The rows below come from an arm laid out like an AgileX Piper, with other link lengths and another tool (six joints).
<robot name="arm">
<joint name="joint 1" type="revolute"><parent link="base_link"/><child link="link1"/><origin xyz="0 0 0.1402"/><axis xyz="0 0 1"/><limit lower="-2.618" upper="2.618"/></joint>
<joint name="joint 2" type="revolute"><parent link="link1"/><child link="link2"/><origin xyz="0 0 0" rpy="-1.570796 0 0"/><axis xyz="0 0 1"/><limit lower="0" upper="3.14"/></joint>
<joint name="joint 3" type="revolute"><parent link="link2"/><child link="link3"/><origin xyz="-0.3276 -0.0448 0"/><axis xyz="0 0 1"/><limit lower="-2.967" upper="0"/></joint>
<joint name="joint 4" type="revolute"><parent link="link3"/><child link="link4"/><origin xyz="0.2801 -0.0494 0" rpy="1.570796 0 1.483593"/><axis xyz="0 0 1"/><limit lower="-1.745" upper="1.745"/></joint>
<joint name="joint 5" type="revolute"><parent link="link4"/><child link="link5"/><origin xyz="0 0 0" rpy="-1.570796 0 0"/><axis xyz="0 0 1"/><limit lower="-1.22" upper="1.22"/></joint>
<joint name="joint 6" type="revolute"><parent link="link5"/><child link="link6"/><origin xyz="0 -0.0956 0" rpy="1.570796 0 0"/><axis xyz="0 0 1"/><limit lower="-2.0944" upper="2.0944"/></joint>
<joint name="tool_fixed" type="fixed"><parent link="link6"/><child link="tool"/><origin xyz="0.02 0.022 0.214" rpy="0 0.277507 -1.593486"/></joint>
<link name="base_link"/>
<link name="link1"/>
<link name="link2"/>
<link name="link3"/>
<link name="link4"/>
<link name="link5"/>
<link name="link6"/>
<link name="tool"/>
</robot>
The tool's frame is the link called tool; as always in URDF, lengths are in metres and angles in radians.
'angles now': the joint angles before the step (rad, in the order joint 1, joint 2, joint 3, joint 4, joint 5, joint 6). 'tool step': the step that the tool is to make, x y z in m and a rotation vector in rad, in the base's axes. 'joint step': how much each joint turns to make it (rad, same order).
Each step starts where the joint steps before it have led.
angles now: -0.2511, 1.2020, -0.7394, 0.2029, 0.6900, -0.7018
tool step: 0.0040, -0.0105, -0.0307, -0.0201, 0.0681, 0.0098
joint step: 0.0002, 0.1054, -0.0001, -0.0346, -0.0447, -0.0031
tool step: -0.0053, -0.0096, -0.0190, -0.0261, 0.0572, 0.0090
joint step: 0.0001, 0.0559, 0.0003, -0.0526, -0.0087, 0.0172
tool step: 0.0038, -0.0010, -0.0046, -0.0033, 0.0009, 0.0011
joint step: 0.0037, 0.0194, -0.0002, -0.0041, -0.0195, 0.0031
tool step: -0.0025, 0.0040, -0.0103, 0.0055, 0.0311, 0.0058
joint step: 0.0141, 0.0310, 0.0001, -0.0087, -0.0004, 0.0140
